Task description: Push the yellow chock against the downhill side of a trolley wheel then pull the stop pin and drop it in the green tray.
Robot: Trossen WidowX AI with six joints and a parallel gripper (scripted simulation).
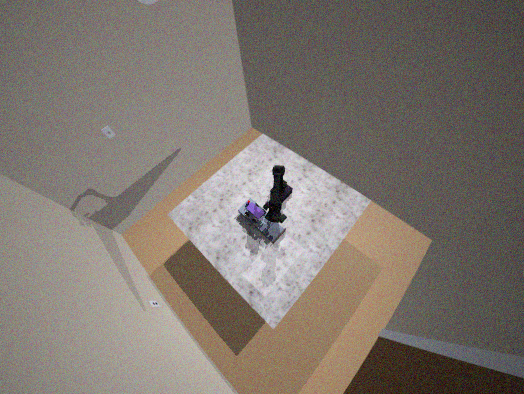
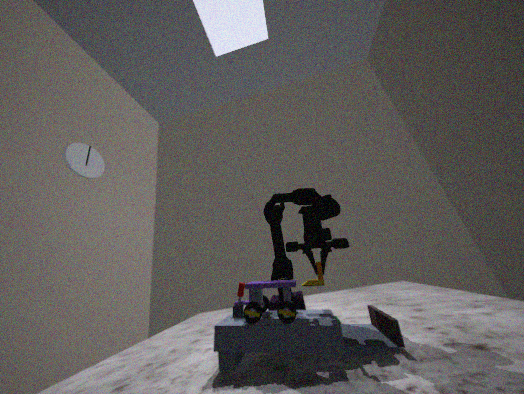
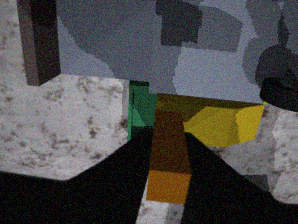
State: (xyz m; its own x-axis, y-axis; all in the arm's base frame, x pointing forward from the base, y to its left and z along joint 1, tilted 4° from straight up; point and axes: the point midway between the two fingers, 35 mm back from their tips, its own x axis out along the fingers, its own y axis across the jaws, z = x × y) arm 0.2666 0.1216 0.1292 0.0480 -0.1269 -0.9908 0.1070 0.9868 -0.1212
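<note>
Now: gripper tip 20 mm short of the red-headed stop pin, 250 mm to the left of it and 20 mm above it. From my gripper tip the other things lie so: purple trolley: 50 mm ahead, 150 mm to the right, 40 mm below; then yellow chock: 20 mm to the right; then dark upright plate: 80 mm ahead, 100 mm to the left, 120 mm below.
</note>
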